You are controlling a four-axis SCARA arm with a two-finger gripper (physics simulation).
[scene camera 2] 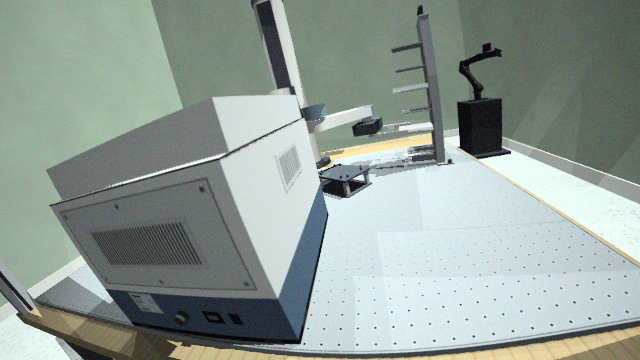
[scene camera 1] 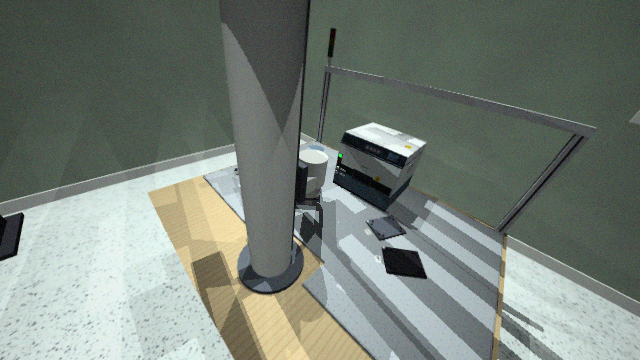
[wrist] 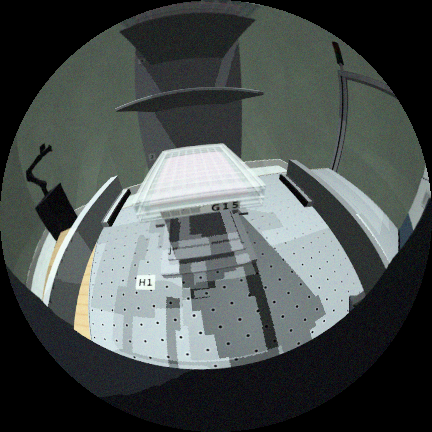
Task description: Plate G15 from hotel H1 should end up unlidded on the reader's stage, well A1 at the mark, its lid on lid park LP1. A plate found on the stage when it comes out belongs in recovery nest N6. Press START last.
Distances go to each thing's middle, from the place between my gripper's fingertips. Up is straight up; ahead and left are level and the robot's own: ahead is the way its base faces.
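Scene:
Recovery nest N6 (scene camera 1: 397, 261): 890 mm to the right of my hand, 130 mm ahead of it and 130 mm below it.

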